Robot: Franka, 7 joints.
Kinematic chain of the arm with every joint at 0, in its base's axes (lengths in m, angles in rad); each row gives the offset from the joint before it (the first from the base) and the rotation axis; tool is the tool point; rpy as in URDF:
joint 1: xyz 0 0 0.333 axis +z
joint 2: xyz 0 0 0 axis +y
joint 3: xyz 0 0 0.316 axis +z
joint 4: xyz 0.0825 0 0 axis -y
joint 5: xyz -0.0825 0 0.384 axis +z
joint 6: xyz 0 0 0 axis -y
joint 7: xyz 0.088 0 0 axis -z
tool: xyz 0 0 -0.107 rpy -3.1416 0 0
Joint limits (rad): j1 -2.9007..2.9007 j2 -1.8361..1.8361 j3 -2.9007..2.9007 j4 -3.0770..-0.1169 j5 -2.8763..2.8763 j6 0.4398..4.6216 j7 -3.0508..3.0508
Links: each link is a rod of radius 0.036 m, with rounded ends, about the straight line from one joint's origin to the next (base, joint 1, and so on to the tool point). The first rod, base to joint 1, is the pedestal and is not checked.
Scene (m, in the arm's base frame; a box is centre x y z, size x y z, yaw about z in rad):
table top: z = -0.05
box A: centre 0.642 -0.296 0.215 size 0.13 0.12 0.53 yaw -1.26
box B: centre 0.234 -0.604 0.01 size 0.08 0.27 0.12 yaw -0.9
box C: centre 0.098 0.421 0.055 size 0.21 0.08 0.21 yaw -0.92
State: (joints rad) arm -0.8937 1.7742 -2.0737 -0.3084 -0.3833 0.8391 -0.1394
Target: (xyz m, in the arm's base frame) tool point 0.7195 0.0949 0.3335
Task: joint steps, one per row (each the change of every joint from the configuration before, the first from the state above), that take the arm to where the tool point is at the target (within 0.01 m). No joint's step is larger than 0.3 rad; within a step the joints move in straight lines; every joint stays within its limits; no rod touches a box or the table.
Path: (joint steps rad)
1: 0.0165 -0.2546 -0.0533 -0.1794 0.1475 0.0608 0.2785
2: 0.0165 -0.2545 -0.0533 -0.1794 0.1476 0.0608 0.2784
3: 0.0165 -0.2546 -0.0533 -0.1794 0.1475 0.0609 0.2785
4: 0.0164 -0.2546 -0.0532 -0.1794 0.1475 0.0608 0.2785
5: 0.0165 -0.2546 -0.0533 -0.1794 0.1476 0.0608 0.2784
6: 0.2061 0.2602 0.0026 0.2177 -0.1895 -0.0377 -0.2784
7: 0.2060 0.2601 0.0026 0.2177 -0.1894 -0.0376 -0.2785
8: 0.2061 0.2602 0.0026 0.2177 -0.1895 -0.0377 -0.2785
9: 0.2060 0.2601 0.0026 0.2177 -0.1895 -0.0377 -0.2784
10: 0.2060 0.2602 0.0026 0.2177 -0.1894 -0.0377 -0.2785

